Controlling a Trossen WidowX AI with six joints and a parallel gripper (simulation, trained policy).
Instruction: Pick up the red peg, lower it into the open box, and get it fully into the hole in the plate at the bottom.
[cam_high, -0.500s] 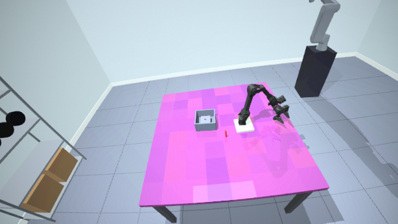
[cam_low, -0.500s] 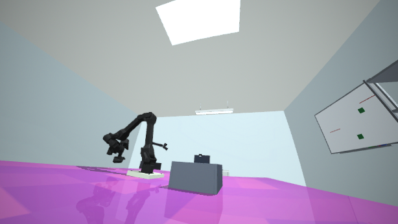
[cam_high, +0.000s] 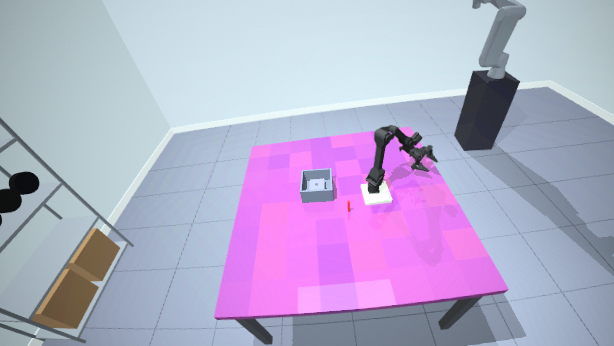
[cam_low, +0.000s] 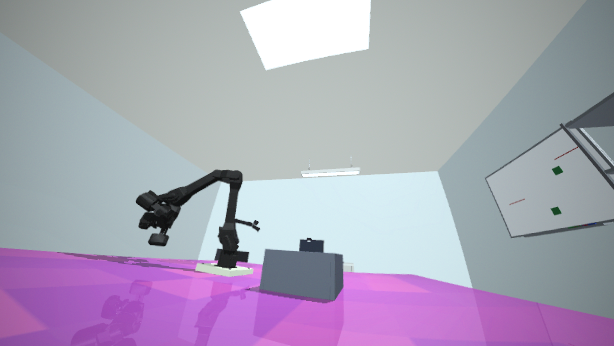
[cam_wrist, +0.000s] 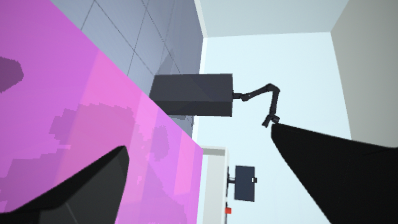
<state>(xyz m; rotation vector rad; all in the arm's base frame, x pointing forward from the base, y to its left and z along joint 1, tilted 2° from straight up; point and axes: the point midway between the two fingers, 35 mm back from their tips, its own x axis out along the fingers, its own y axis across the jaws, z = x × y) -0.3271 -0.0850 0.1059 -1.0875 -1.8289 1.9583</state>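
The red peg is 500 mm ahead of my gripper tip, 200 mm to the left of it and 90 mm below it. From my gripper tip the other things lie so: grey box: 690 mm ahead, 100 mm below, 30 mm to the left; plate: 690 mm ahead, 80 mm below, 30 mm to the left.
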